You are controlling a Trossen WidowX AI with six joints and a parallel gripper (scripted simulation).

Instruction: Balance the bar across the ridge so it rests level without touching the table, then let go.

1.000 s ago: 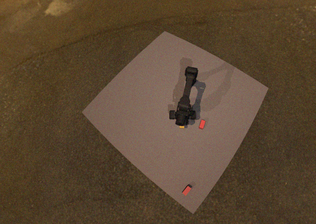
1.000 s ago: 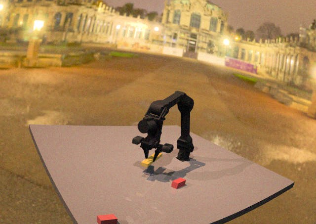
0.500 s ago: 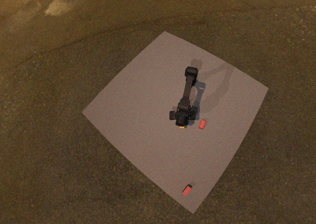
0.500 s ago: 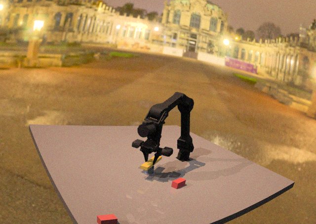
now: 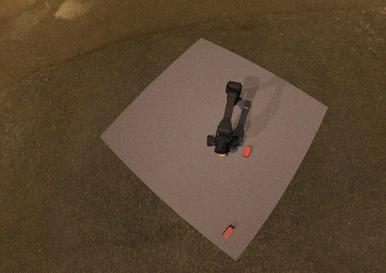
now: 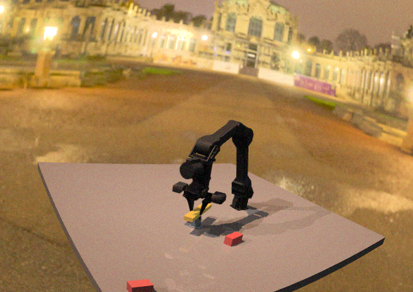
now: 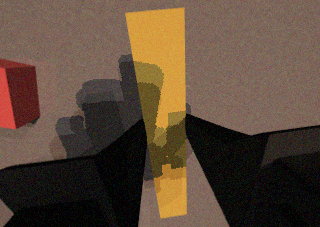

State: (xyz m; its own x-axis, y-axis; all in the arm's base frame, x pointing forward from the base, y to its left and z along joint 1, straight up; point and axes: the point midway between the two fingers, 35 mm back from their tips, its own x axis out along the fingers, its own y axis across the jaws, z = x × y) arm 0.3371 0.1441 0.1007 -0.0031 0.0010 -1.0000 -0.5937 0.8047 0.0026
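My gripper tip is now 2 cm to the left of the long yellow bar and 2 cm past it.
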